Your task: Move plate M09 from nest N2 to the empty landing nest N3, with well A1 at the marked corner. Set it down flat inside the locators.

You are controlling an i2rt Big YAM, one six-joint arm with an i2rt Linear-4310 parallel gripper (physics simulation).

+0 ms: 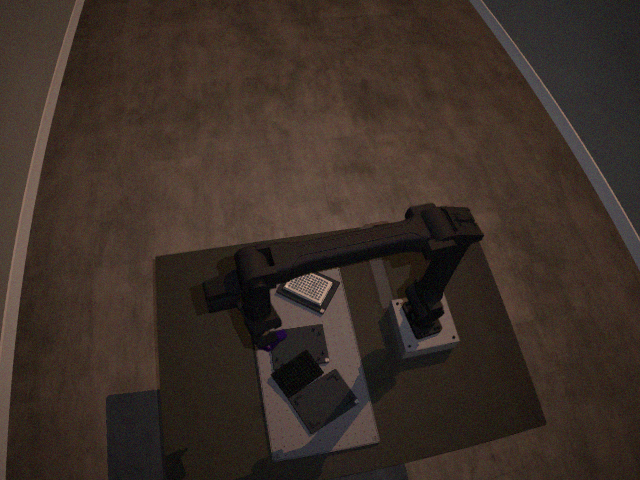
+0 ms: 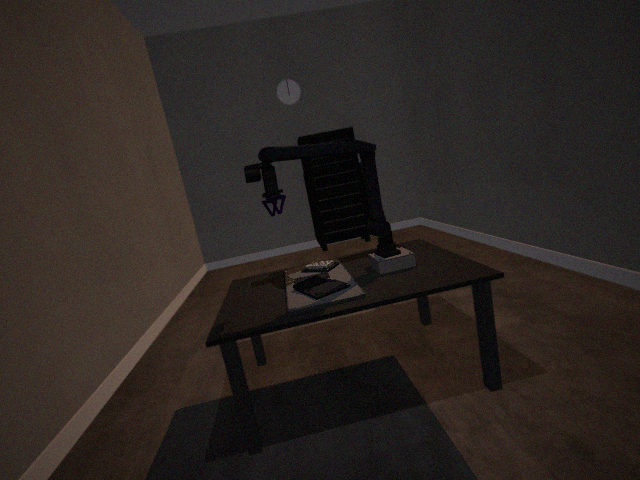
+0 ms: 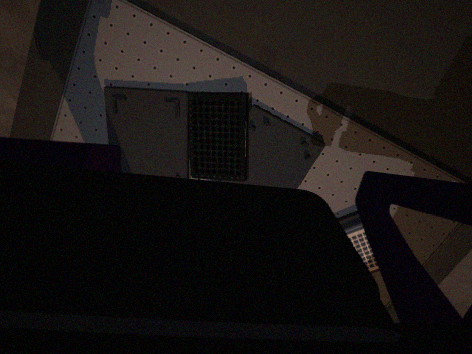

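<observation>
My gripper (image 1: 272, 341) (image 2: 275, 212) (image 3: 245, 175) is open and empty, fingers pointing down, high above the board. A dark, many-welled plate (image 1: 297, 373) (image 3: 218, 135) lies between two grey nests, alongside the nest with L-shaped locators (image 1: 325, 401) (image 3: 147, 132) and over a corner of the nest with small peg locators (image 1: 302, 343) (image 3: 280, 150). Whether it is tilted is unclear. A pale plate (image 1: 310, 287) (image 2: 321, 266) (image 3: 363, 249) sits in a third, dark nest (image 1: 321, 308). No labels are legible, so I cannot tell which is M09, N2 or N3. The A1 mark is unreadable.
The nests stand on a pale perforated board (image 1: 330, 441) (image 2: 325, 303) (image 3: 165, 55) on the dark table (image 1: 444, 403) (image 2: 253, 310). The arm's white base block (image 1: 429, 347) (image 2: 395, 264) stands to the right. A tall black slatted object (image 2: 338, 198) shows behind the arm.
</observation>
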